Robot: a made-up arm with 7 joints.
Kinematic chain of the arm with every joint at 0, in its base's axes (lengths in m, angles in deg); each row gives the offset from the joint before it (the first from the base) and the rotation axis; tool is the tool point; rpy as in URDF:
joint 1: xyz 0 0 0 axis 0.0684 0.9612 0.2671
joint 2: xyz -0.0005 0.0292 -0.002 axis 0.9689 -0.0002 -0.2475
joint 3: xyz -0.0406 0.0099 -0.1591 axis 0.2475 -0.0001 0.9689
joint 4: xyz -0.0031 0 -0.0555 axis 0.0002 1 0
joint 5: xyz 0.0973 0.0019 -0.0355 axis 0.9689 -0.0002 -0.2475
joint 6: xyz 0.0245 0 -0.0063 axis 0.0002 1 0
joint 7: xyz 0.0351 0 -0.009 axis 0.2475 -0.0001 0.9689
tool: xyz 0 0 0 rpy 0 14.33 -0.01
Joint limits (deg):
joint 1: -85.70..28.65
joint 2: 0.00..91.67
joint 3: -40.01..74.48
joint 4: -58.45..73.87
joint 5: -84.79..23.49
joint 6: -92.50..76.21
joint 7: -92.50..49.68
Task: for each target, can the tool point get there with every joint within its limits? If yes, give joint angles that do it. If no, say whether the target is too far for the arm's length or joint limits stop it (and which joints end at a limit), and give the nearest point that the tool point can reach.
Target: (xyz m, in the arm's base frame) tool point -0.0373 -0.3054 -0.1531
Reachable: no: joint limits stop it (at a limit: joint 1, joint 2, joint 3, joint 5) | nearest point -0.0398 -0.0729 -0.2014 | short by 0.238 m
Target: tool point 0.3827 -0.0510 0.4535
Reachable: no: too far | nearest point 0.2676 0.0504 0.1173 | short by 0.370 m
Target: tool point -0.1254 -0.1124 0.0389
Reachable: no: joint limits stop it (at a limit: joint 1, joint 2, joint 3, joint 4, joint 5) | nearest point -0.0389 -0.0061 -0.0993 | short by 0.195 m
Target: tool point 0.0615 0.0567 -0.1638
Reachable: yes | joints 11.35 10.69 -16.18 -37.85 -55.00 -51.32 30.99
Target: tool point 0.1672 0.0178 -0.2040
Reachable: yes | joints -14.20 9.67 -13.29 -15.61 -17.37 21.34 -78.35
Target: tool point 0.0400 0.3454 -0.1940
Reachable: yes | joints 1.31 63.09 -14.56 53.21 -1.25 10.48 35.22
